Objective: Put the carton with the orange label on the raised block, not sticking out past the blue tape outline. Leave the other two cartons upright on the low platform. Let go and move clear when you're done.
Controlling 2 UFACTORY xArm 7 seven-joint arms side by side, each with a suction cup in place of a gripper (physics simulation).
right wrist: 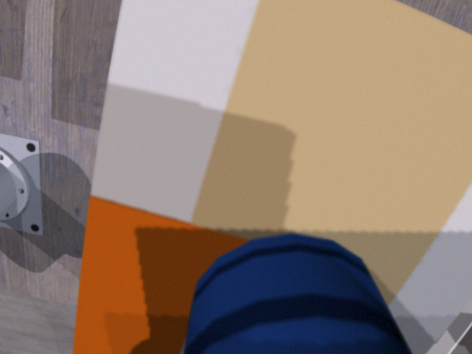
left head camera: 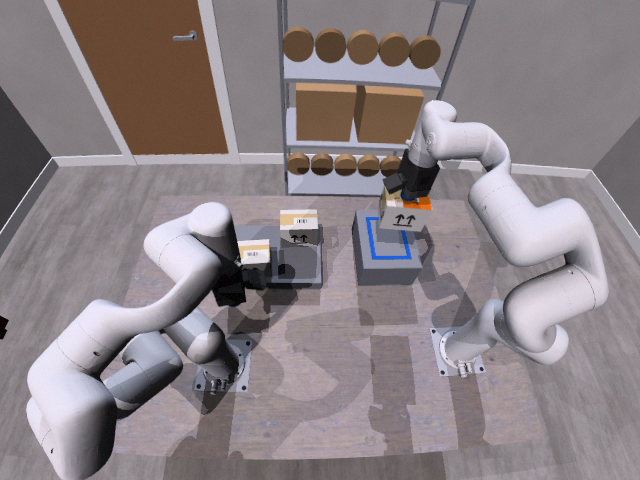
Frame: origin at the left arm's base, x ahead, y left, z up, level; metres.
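Seen in the pictures: right hand, tool point: (right wrist: 276,272) (left head camera: 406,199); left arm's base, link origin: (left head camera: 224,364); right arm's base, link origin: (left head camera: 457,350).
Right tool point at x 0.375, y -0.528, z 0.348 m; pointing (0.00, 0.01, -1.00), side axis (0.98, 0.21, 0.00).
Pixels of each thing's top centre, then the offset from my right tool point to it. "spot": a spot on its surface instead. Level surfaces: height alone.
- carton with the orange label, top centre: (right wrist: 276,315) (left head camera: 407,196) 0.001 m back, 0.001 m right, 0.013 m up
- raised block, top centre: (left head camera: 387,237) 0.030 m ahead, 0.002 m right, 0.227 m down
- blue tape outline, surface spot: (left head camera: 391,257) spot: 0.054 m back, 0.003 m right, 0.227 m down
- low platform, surface spot: (left head camera: 305,284) spot: 0.113 m back, 0.281 m left, 0.311 m down
- table, surface height: 0.348 m down
The carton with the orange label (left head camera: 402,222) (right wrist: 340,105) hangs upright from my right gripper (left head camera: 408,196) (right wrist: 295,295), whose blue suction cup is on its top and covers part of the orange label. It is above the back right part of the raised block (left head camera: 390,273), overlapping the blue tape outline (left head camera: 391,257) in the head view and hiding its back right corner. The height of the gap is unclear. The other two cartons (left head camera: 298,222) (left head camera: 254,252) stand upright on the low platform (left head camera: 305,284). My left gripper (left head camera: 231,303) is open and empty, at the platform's front left.
A shelf rack (left head camera: 282,103) with boxes and round brown items stands behind the table (left head camera: 305,428). The left arm partly hides the low platform's left side. The right arm's base plate (left head camera: 436,356) (right wrist: 31,175) is at the table's front right.
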